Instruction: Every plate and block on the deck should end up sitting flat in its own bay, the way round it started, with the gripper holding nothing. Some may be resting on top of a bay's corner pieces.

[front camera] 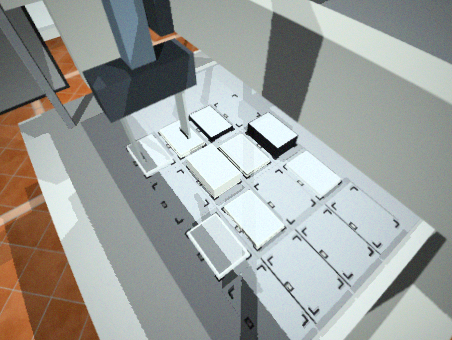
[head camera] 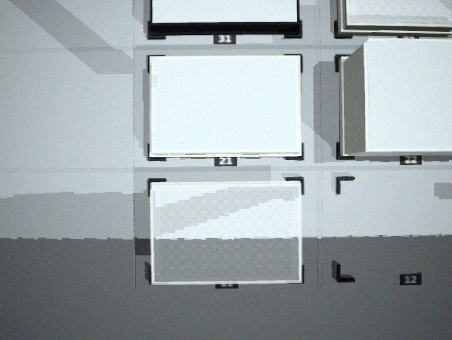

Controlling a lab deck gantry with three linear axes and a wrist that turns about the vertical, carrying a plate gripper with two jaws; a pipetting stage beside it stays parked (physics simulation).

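Places are measured from the robot's base along level axes (x ahead, y left, z up), in centimetres.
Where they show: gripper, between the fingertips: (front camera: pixel 164 145); robot's base, origin of its link: (front camera: pixel 127 149) (head camera: pixel 153 279).
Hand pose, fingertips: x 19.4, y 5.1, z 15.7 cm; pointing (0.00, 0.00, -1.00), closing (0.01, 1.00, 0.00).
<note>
Things, the pixels of their centre, and the offset from my fingertips.
- tall white block, middle of its body: (head camera: pixel 427 101) (front camera: pixel 213 169) dz -13.6, dx +3.4, dy +9.9 cm
- taller black-sided block, middle of its body: (front camera: pixel 271 134) dz -13.6, dx +3.4, dy +31.3 cm
My gripper (front camera: pixel 165 147) is open, its pale jaws wide apart with no plate between them. In the front view one jaw shows before the clear plate (front camera: pixel 152 154) (head camera: pixel 227 232) of bay 11, the other before the white plate (front camera: pixel 179 141) (head camera: pixel 225 105) of bay 21. I cannot tell the jaws' height; the head view does not show them. Bay 21's plate looks flat. Bay 11's plate covers its bay's lower corner pieces; I cannot tell whether it rests on them. A tall white block (front camera: pixel 212 167) (head camera: pixel 410 95) stands in bay 22. A black-sided block (front camera: pixel 212 121) (head camera: pixel 225 11) sits in bay 31.
A clear plate (front camera: pixel 245 151) (head camera: pixel 397 14) sits behind the tall block. A taller black-sided block (front camera: pixel 272 132) and a white plate (front camera: pixel 313 172) stand at the deck's far side. Another white plate (front camera: pixel 254 217) and a clear plate (front camera: pixel 218 245) are nearer the front camera.
</note>
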